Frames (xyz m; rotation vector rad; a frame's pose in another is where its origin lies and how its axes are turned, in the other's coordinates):
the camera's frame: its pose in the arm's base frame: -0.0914 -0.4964 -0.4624 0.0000 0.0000 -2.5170
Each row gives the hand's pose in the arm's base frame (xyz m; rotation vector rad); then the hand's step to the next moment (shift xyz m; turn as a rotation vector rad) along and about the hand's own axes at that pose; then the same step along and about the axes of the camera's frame.
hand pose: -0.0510 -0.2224 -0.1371 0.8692 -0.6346 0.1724
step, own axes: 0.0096 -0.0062 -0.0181 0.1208 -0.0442 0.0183
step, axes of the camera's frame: -0.0199 0.0037 -0.0071 -0.0537 0.1072 0.0502
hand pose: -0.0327 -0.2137 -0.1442 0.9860 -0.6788 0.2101
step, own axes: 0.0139 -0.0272 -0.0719 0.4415 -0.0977 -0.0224
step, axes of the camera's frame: -0.0688 -0.0026 -0.0368 -0.2673 0.3089 0.1952
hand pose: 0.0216 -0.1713 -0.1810 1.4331 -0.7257 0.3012
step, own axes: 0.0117 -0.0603 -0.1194 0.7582 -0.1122 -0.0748
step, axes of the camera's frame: -0.1231 -0.0387 -0.0371 -0.4652 0.4820 0.3799
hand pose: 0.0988 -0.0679 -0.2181 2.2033 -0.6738 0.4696
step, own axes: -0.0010 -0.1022 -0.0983 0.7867 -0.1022 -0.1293
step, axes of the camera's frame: -0.1176 -0.0791 0.0039 -0.4894 0.4661 0.4351
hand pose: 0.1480 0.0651 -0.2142 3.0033 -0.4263 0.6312
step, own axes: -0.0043 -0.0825 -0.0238 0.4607 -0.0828 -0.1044
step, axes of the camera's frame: -0.0562 -0.0615 0.0212 -0.2972 0.2499 0.2814
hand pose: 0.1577 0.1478 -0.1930 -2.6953 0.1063 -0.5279
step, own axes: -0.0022 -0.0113 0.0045 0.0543 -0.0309 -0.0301
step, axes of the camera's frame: -0.0069 -0.0102 -0.0002 -0.0372 0.0150 0.0566
